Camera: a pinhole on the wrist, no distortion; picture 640 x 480 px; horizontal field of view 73.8 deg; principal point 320.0 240.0 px. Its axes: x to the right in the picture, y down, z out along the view. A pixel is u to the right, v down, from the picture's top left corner.
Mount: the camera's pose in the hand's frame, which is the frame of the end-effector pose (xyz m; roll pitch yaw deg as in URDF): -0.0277 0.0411 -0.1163 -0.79 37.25 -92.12
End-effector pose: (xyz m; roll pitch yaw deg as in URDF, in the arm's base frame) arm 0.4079 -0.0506 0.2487 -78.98 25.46 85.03
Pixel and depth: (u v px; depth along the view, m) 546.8 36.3 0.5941
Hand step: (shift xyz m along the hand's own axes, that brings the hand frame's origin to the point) -0.3259 -0.5619 0.1683
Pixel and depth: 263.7 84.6 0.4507
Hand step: -0.1941 -0.1797 0.2803
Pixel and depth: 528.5 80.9 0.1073
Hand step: -0.0702 -0.0645 -0.0622
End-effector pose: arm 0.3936 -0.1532 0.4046 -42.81 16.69 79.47
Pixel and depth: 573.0 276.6 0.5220
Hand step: 0.0035 -0.5227 0.1111
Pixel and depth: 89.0 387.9 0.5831
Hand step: 0.1788 -0.0663 0.5369
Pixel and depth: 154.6 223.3 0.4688
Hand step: -0.0447 -0.0974 0.3672
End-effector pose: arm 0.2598 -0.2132 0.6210 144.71 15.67 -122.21
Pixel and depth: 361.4 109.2 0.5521
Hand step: -0.2034 -0.3309 0.2925
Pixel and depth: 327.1 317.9 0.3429
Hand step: 0.0318 -0.1728 0.1525
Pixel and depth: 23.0 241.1 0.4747
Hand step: -0.0208 0.0168 0.4617
